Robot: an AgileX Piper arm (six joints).
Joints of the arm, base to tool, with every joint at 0 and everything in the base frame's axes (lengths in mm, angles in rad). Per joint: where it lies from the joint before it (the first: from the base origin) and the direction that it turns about. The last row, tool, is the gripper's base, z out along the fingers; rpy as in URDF.
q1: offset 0 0 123 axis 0 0 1
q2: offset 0 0 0 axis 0 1 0
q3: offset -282.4 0 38.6 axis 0 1 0
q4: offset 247.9 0 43.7 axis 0.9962 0 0.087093
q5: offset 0 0 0 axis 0 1 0
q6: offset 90.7 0 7.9 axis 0.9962 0 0.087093
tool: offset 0 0 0 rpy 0 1.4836 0
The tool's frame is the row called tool.
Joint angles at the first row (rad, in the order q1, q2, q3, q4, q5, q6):
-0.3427 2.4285 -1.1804 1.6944 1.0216 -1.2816
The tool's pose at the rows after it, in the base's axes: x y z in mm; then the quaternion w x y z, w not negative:
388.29, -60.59, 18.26, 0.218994, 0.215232, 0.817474, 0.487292
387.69, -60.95, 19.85, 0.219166, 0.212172, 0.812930, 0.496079
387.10, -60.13, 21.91, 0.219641, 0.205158, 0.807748, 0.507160
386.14, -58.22, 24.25, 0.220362, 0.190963, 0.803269, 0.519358
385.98, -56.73, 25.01, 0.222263, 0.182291, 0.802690, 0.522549
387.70, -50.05, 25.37, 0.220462, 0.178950, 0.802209, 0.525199
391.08, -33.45, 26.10, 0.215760, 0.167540, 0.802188, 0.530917
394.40, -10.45, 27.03, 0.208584, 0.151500, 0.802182, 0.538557
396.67, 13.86, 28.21, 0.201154, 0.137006, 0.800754, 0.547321
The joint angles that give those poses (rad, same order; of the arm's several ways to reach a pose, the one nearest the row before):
-0.3544 2.4285 -1.1804 1.6799 1.0371 -1.2816
-0.3585 2.4285 -1.1804 1.6778 1.0594 -1.2816
-0.3603 2.4285 -1.1804 1.6752 1.0879 -1.2860
-0.3603 2.4285 -1.1804 1.6671 1.1220 -1.2988
-0.3579 2.4285 -1.1804 1.6649 1.1328 -1.3113
-0.3397 2.4285 -1.1804 1.6760 1.1328 -1.3117
-0.2952 2.4284 -1.1804 1.6982 1.1328 -1.3165
-0.2344 2.4285 -1.1804 1.7269 1.1328 -1.3229
-0.1706 2.4285 -1.1804 1.7610 1.1337 -1.3277

